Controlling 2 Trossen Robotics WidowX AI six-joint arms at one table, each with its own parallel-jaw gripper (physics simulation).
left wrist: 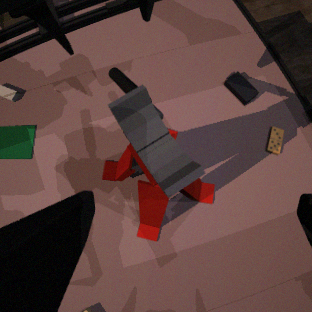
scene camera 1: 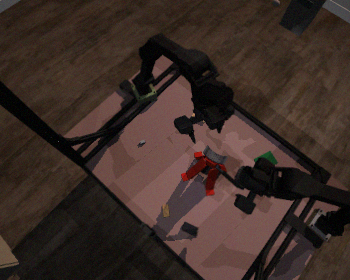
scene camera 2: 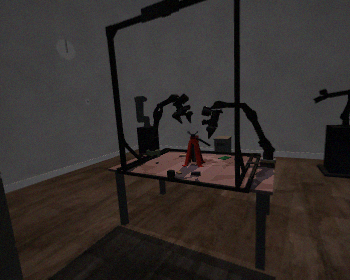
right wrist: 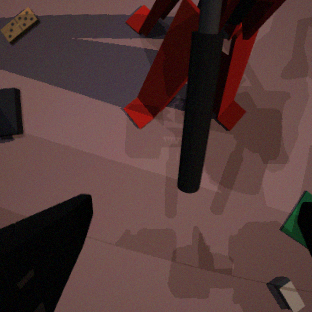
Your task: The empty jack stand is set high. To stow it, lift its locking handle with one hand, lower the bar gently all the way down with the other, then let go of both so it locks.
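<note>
The red jack stand (scene camera 1: 212, 177) (scene camera 2: 193, 154) (left wrist: 152, 205) (right wrist: 170, 60) stands upright on the table, its grey saddle (scene camera 1: 215, 154) (left wrist: 155, 145) on top. The bar below the saddle is mostly hidden. The black locking handle (scene camera 2: 203, 142) (left wrist: 123, 80) (right wrist: 200, 115) slopes down and outward from the stand's top. My left gripper (scene camera 1: 206, 136) (scene camera 2: 184, 121) (left wrist: 197, 202) is open and empty, above the saddle and apart from it. My right gripper (left wrist: 109, 35) (right wrist: 196, 208) is open and empty. The handle's free end lies near the middle of its finger gap in the right wrist view, untouched.
A green block (scene camera 1: 265, 158) (left wrist: 17, 142) lies beyond the stand, near the right arm. A dark block (scene camera 1: 189, 229) (left wrist: 242, 88) and a domino (scene camera 1: 166, 210) (left wrist: 275, 140) (right wrist: 20, 25) lie on the opposite side. A pale block (right wrist: 290, 295) lies beyond the handle. Black frame rails edge the table.
</note>
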